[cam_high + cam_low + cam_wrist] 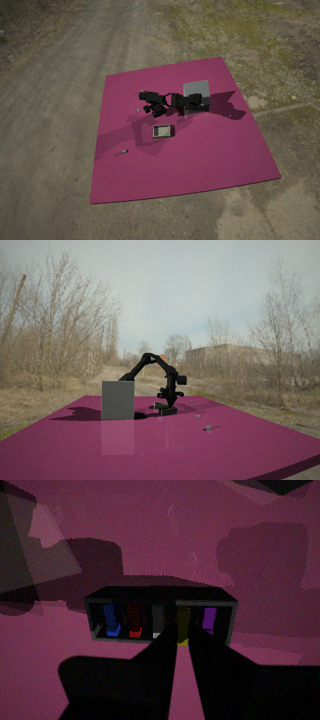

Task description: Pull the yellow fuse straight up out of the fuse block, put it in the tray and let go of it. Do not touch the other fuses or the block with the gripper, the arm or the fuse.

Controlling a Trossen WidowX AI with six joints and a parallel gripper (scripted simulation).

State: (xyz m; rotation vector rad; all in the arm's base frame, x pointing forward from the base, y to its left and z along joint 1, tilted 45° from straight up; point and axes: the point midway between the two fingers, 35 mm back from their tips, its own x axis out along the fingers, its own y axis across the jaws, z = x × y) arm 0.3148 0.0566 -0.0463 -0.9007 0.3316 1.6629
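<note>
Right now the grey tray is 18 cm to the left of my gripper tip, 4 cm below it and 3 cm behind it. Round my gripper tip: yellow fuse (1 cm below).
</note>
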